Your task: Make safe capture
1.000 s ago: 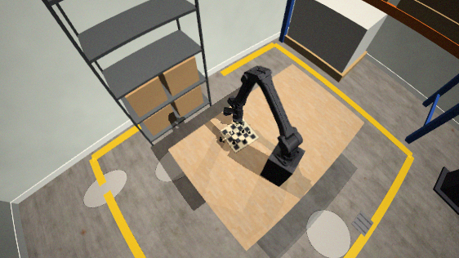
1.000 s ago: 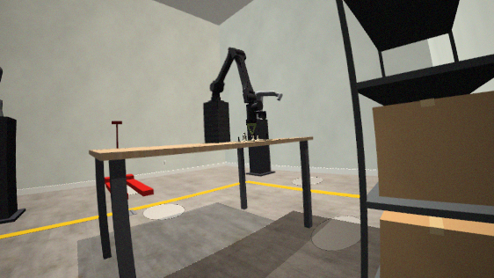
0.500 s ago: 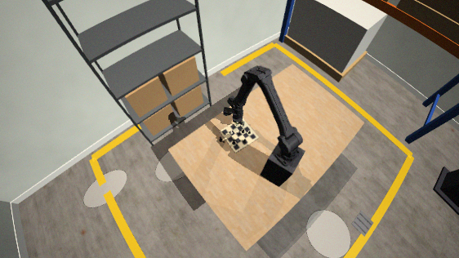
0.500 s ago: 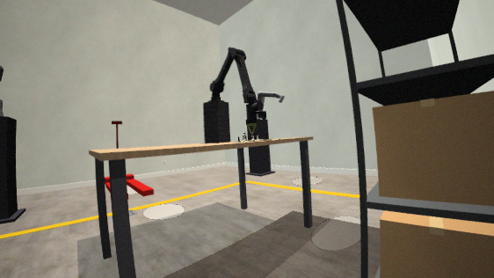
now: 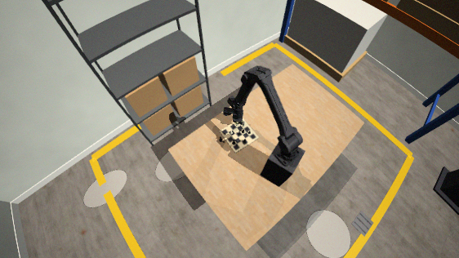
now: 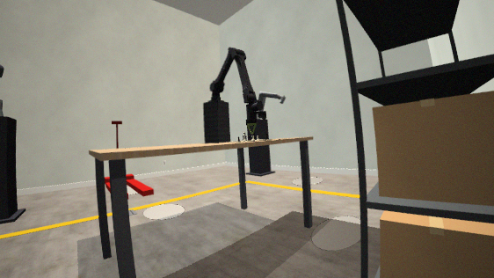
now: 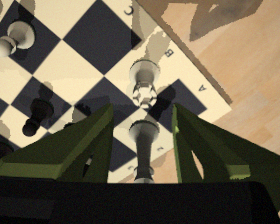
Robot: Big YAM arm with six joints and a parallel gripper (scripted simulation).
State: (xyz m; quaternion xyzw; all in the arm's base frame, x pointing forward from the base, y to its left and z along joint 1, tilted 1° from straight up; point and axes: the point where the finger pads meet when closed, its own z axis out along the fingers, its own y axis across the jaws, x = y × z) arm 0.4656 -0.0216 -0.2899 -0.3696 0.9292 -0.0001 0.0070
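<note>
The white pawn lies 3 cm behind my hand, 8 cm to the left of it and 4 cm below it. From my hand the other things lie so: black piece (11 cm behind, 12 cm to the left, 2 cm below); then chessboard (7 cm behind, 4 cm to the left, 5 cm below); then dark chess piece (3 cm behind, 18 cm to the left, 3 cm below).
</note>
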